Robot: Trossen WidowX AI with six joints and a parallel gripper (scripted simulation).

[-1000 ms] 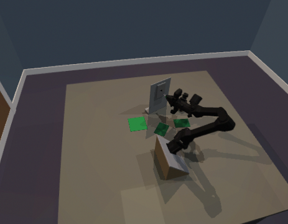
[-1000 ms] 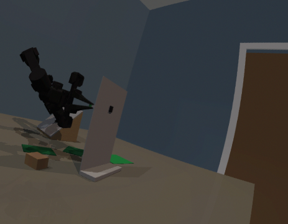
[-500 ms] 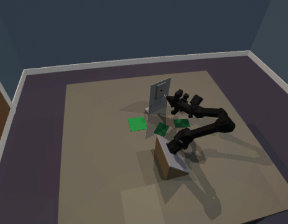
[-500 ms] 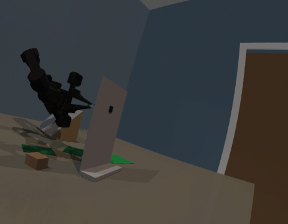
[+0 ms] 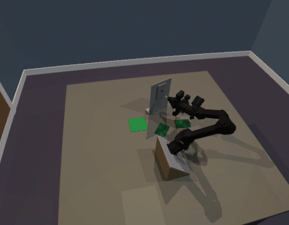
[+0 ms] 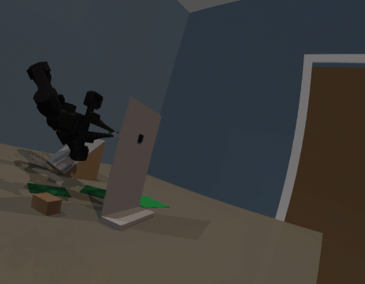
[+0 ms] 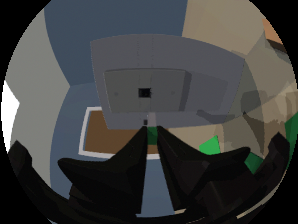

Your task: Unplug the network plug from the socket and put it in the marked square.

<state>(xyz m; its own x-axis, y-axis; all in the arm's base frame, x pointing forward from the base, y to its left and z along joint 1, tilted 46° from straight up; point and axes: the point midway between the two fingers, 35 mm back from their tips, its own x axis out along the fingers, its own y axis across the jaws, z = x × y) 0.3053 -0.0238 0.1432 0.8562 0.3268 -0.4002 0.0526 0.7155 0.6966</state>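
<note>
My gripper tip is now 90 mm short of the grey upright panel, 70 mm above it and 20 mm to the right of it. The rest, counted from my gripper tip: small green plug: right at my gripper tip.
</note>
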